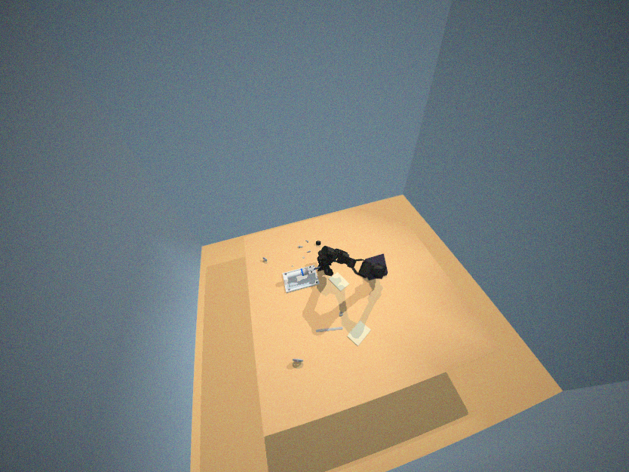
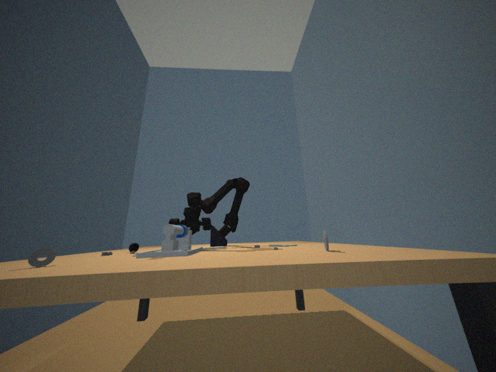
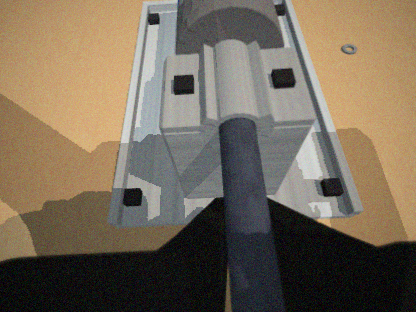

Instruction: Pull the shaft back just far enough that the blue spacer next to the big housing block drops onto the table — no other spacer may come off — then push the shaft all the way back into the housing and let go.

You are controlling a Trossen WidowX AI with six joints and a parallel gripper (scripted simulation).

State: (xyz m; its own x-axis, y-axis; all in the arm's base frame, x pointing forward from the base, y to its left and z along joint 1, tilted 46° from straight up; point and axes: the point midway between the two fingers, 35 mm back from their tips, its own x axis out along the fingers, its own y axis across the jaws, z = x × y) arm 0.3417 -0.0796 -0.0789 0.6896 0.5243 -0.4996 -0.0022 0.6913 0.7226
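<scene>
Right now my gripper tip is 40 mm short of the shaft and 20 mm below it. Round my gripper tip: blue spacer 100 mm ahead, 20 mm above; black knob 70 mm behind, 250 mm to the right, 40 mm below; baseplate 130 mm ahead, 10 mm below.
</scene>
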